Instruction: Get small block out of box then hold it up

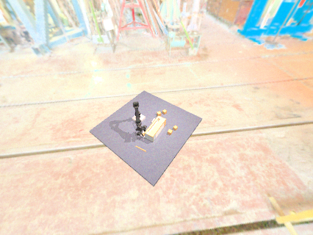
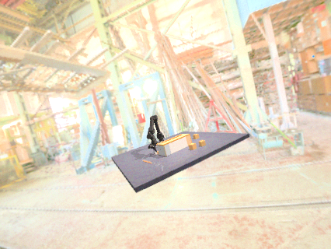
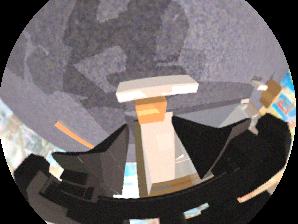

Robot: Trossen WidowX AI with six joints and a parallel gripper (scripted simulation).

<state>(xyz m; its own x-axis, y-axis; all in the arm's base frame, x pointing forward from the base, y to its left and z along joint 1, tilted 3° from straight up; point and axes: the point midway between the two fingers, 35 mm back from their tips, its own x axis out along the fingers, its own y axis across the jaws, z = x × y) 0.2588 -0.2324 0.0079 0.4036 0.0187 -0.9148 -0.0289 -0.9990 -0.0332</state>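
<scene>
The small orange block is 2 cm behind my gripper tip and 2 cm below it. Also, from my gripper tip: thin orange stick 8 cm ahead, 21 cm to the right, 3 cm below; then clear-fronted box 7 cm ahead, 16 cm to the left, 3 cm above.
</scene>
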